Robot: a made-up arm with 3 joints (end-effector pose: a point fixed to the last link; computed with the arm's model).
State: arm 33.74 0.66 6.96
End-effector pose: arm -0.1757 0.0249 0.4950 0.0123 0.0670 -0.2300 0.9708
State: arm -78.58 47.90 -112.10
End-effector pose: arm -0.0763 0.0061 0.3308 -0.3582 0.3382 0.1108 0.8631
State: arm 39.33 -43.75 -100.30
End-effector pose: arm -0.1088 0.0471 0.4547 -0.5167 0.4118 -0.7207 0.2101
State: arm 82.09 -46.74 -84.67
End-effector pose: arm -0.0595 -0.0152 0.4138 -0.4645 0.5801 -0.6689 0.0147
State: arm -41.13 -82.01 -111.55
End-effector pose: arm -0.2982 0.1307 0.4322 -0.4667 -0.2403 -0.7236 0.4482
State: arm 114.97 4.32 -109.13
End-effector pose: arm -0.2189 -0.0144 0.4298 -0.0273 -0.6690 0.6852 0.2866
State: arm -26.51 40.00 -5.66
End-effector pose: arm -0.1725 -0.0828 0.4108 0.3168 0.0256 0.2063 0.9254
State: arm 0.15 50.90 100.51
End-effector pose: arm -0.2776 -0.1306 0.3296 0.5495 -0.6382 0.3016 0.4470
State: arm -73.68 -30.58 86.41
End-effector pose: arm -0.3273 -0.0871 0.4515 0.0864 -0.3524 0.8998 0.2421
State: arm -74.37 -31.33 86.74
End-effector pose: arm -0.3288 -0.0879 0.4503 0.0809 -0.3522 0.9025 0.2341
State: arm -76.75 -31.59 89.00
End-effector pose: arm -0.3253 -0.0944 0.4479 0.0857 -0.3496 0.9120 0.1966
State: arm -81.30 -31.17 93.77
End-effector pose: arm -0.3142 -0.1073 0.4446 0.1032 -0.3413 0.9265 0.1200
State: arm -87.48 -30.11 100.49
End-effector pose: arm -0.2950 -0.1223 0.4413 0.1297 -0.3241 0.9370 0.0127
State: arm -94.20 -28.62 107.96
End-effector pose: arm -0.2709 -0.1341 0.4390 -0.1585 0.2977 -0.9355 0.1057
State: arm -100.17 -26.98 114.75
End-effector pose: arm -0.2474 -0.1400 0.4381 -0.1840 0.2675 -0.9220 0.2109
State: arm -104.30 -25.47 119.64
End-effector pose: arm -0.2297 -0.1411 0.4384 -0.2032 0.2426 -0.9051 0.2839
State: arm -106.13 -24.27 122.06
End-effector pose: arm -0.2200 -0.1402 0.4390 -0.2162 0.2296 -0.8941 0.3180
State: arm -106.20 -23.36 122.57
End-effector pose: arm -0.2163 -0.1393 0.4396 -0.2247 0.2273 -0.8907 0.3232
